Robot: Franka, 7 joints.
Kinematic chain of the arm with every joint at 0, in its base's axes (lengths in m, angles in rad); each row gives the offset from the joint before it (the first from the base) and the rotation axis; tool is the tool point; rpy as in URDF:
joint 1: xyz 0 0 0.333 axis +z
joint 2: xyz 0 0 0 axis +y
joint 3: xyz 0 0 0.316 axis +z
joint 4: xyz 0.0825 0 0 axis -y
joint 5: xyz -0.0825 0 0.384 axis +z
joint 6: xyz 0 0 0 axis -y
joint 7: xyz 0.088 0 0 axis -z
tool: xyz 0 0 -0.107 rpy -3.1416 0 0
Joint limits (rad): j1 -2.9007..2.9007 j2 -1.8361..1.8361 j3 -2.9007..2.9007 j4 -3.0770..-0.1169 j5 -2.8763..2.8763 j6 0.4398..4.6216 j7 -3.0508..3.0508
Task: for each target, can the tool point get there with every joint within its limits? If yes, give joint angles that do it. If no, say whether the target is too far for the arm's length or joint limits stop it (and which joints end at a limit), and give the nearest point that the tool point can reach.
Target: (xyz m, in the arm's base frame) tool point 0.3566 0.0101 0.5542
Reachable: yes | joints -0.1778 -0.6710 0.2076 -2.3843 -0.1524 1.7703 -0.4123
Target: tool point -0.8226 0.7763 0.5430
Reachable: no: too far | nearest point -0.6134 0.5789 0.4896 | short by 0.293 m
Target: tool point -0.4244 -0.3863 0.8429
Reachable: yes | joints 1.9069 -0.4350 1.7159 -1.2791 -1.8220 1.7450 -0.5623
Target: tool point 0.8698 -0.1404 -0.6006
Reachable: no: too far | nearest point 0.6010 -0.0970 -0.2494 | short by 0.444 m
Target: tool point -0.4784 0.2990 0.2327
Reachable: yes | joints -1.7278 -0.8903 -1.8799 -2.1513 1.4476 2.8136 -1.6029
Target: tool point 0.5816 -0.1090 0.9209
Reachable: yes | joints 0.5717 0.5401 -1.3067 -0.8537 -1.8287 2.1361 -1.4351
